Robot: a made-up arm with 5 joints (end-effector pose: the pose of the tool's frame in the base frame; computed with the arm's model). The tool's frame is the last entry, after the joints. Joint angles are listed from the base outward.
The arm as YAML. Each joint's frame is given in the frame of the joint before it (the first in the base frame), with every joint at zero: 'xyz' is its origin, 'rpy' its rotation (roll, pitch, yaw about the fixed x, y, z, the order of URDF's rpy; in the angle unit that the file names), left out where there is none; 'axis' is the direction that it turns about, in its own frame. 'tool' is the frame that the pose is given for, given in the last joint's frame.
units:
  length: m
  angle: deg
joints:
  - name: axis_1
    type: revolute
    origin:
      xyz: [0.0, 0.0, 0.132]
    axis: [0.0, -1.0, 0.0]
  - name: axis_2
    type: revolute
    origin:
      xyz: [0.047, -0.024, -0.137]
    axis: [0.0, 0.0, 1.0]
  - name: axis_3
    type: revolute
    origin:
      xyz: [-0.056, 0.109, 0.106]
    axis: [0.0, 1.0, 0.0]
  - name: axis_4
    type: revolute
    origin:
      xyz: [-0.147, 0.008, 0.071]
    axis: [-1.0, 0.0, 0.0]
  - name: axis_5
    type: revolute
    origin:
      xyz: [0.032, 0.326, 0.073]
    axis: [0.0, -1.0, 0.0]
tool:
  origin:
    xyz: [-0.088, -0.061, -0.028]
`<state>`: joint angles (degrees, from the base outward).
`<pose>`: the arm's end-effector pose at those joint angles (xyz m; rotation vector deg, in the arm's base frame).
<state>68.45 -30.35 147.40 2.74 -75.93</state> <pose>0.2624 0.2132 0.4709 19.64 149.92 34.51</pose>
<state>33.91 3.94 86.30 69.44 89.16</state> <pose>-0.1993 0.1544 0.0526 -24.32 -31.69 70.43</pose>
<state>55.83 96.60 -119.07 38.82 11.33</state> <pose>-0.0328 0.0391 -0.2129 67.91 -146.07 58.71</pose>
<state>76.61 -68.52 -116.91 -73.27 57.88</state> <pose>0.3231 0.3121 0.1983 22.10 123.98 -22.91</pose>
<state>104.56 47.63 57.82 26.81 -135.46</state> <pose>-0.0051 0.2476 -0.1568 -26.24 70.14 -72.42</pose>
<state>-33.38 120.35 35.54 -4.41 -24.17</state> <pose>-0.0518 -0.3193 0.4431 -26.87 58.82 125.07</pose>
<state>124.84 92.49 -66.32 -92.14 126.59</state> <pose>-0.0409 -0.4064 0.0736 120.79 -33.77 117.31</pose>
